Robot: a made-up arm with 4 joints.
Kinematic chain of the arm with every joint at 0, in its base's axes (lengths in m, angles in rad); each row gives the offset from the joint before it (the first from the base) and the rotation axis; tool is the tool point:
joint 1: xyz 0 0 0.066 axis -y
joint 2: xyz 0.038 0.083 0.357 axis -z
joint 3: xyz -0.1 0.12 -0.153 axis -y
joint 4: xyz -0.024 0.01 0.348 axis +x
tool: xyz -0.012 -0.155 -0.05
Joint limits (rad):
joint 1: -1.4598..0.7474
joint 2: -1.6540..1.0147
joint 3: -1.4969..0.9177
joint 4: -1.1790..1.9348
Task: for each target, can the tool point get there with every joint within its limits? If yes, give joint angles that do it. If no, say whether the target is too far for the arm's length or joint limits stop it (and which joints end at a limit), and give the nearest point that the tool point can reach.
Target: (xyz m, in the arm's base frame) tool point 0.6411 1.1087 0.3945
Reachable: no: too far | nearest point 0.4369 0.5180 0.3193 | short by 0.629 m
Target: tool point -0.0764 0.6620 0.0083
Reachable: no: joint limits stop it (at a limit: joint 1, joint 2, joint 3, joint 4) | nearest point -0.1993 0.4479 0.2559 | short by 0.350 m
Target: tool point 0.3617 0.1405 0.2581
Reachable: yes | joints -1.2821 -0.1646 -0.1420 0.9223
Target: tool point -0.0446 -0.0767 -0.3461
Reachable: no: joint limits stop it (at a limit: joint 1, joint 3, joint 4) | nearest point 0.3148 -0.0644 -0.2776 | short by 0.366 m
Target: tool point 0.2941 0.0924 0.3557
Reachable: yes | joints -1.1073 -0.8453 -0.1767 1.2597
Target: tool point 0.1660 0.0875 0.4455
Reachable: yes | joints -0.1471 -0.1358 -0.8558 0.2802
